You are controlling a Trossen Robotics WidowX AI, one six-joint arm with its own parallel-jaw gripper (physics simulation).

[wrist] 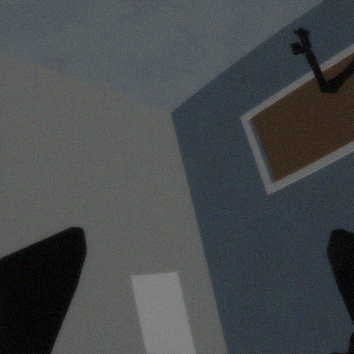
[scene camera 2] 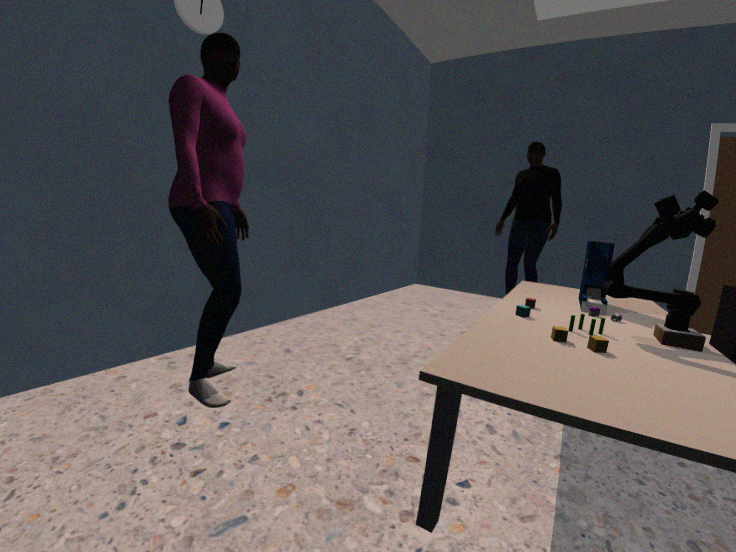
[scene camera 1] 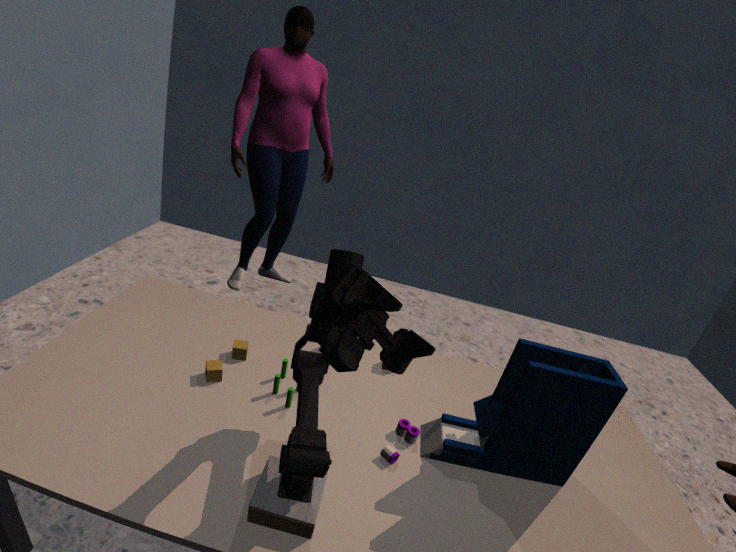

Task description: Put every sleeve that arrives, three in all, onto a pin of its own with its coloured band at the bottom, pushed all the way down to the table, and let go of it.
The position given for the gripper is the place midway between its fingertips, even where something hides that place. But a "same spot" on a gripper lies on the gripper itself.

Scene:
gripper: wrist; scene camera 2 706, 208; scene camera 1
same spot on gripper: point(wrist: 46, 272) = point(scene camera 1: 381, 310)

